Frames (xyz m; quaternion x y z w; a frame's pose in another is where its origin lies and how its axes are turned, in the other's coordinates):
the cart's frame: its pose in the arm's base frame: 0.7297 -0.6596 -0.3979 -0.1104 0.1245 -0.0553 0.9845
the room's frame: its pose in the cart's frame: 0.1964 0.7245 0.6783 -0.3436 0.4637 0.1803 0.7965
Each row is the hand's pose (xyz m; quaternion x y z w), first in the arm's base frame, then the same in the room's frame.
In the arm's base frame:
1: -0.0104 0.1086 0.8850 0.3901 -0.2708 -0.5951 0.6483
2: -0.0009 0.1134 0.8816 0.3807 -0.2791 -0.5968 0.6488
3: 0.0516 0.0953 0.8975 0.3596 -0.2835 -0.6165 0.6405
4: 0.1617 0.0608 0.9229 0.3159 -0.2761 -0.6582 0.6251
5: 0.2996 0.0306 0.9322 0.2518 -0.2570 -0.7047 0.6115
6: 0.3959 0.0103 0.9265 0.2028 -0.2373 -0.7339 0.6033
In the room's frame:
1: -1.0831 0.3702 -0.8807 0.8376 -0.3984 -0.3672 0.0699
2: -1.0788 0.3689 -0.8705 0.8312 -0.4027 -0.3772 0.0686
3: -1.0748 0.3177 -0.8440 0.8245 -0.3907 -0.4041 0.0657
4: -1.0600 0.2158 -0.7861 0.8138 -0.3551 -0.4545 0.0707
5: -1.0242 0.1055 -0.7050 0.7940 -0.3081 -0.5161 0.0910
6: -0.9881 0.0337 -0.6479 0.7765 -0.2723 -0.5572 0.1118

